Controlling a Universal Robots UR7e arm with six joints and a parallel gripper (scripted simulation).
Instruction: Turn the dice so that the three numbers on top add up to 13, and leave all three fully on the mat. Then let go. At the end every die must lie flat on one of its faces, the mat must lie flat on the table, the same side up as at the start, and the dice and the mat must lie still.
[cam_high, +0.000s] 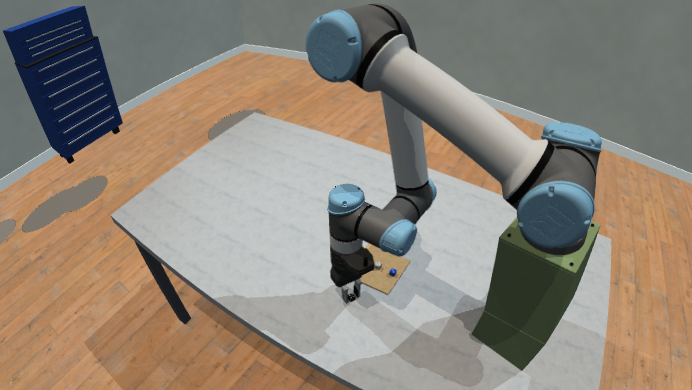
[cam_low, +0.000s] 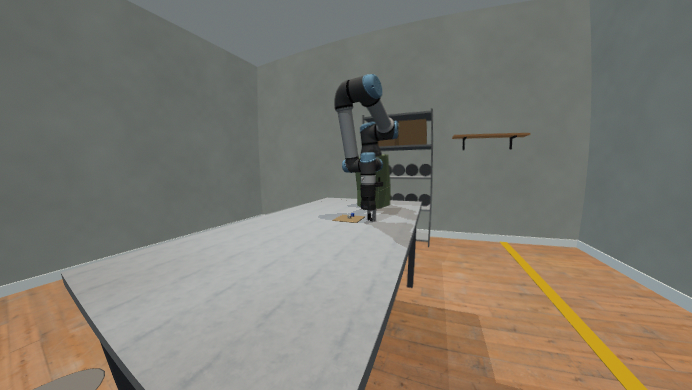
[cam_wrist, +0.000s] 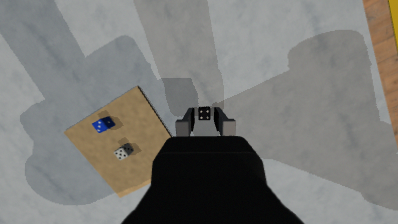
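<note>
Right now the black die is 1 cm below my hand. Also, from my hand: blue die 13 cm to the right, 5 cm behind, 1 cm below; tan mat 13 cm to the right, 2 cm below, 1 cm behind; white die 13 cm to the right, 1 cm below, 1 cm behind.
</note>
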